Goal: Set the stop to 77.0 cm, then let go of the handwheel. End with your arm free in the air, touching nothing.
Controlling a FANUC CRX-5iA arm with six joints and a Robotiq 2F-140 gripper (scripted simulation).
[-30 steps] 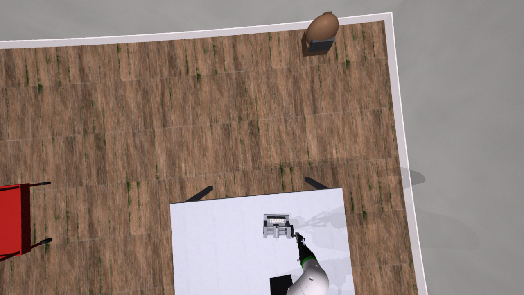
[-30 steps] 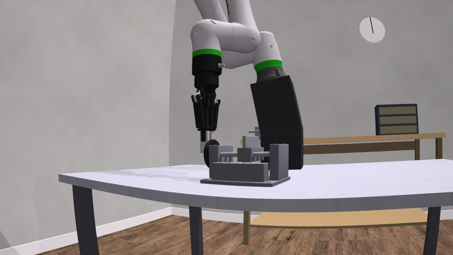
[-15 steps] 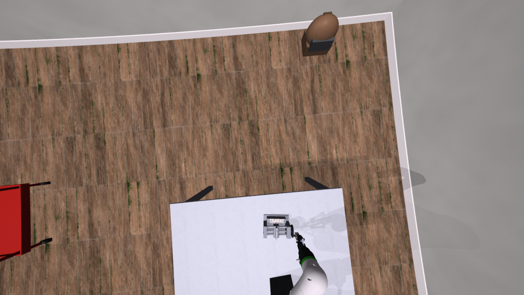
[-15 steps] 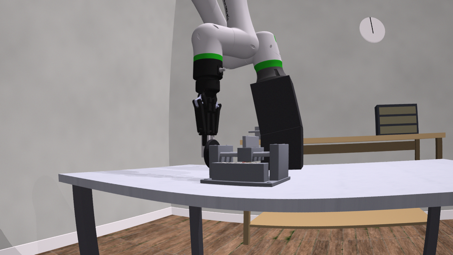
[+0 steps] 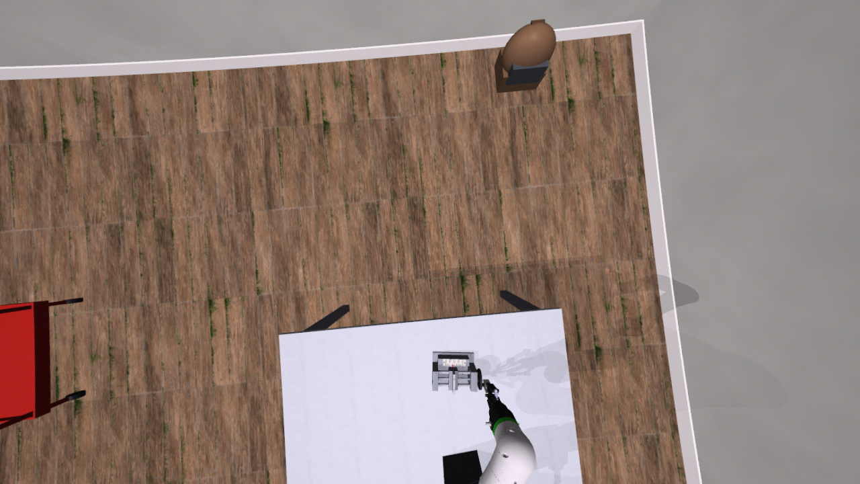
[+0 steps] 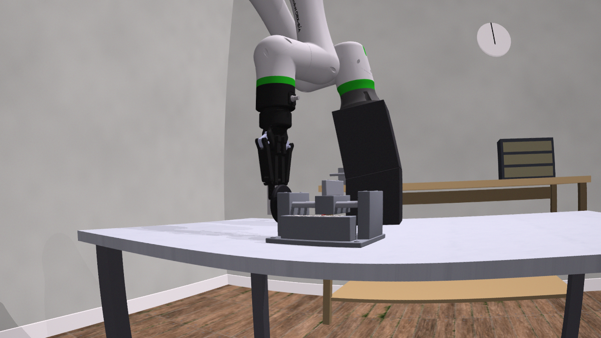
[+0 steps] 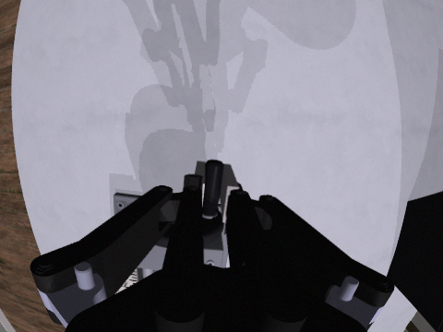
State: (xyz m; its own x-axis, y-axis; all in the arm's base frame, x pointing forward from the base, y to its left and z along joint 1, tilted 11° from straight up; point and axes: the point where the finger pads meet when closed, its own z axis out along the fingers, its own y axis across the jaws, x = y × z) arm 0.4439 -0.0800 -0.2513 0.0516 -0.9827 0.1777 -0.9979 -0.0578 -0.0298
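My gripper is now 2 cm to the right of the handwheel, 1 cm short of it and 1 cm above it. The rest, counted from my hand: crank handle 2 cm below; stop carriage 16 cm to the left, 3 cm ahead, 1 cm above.
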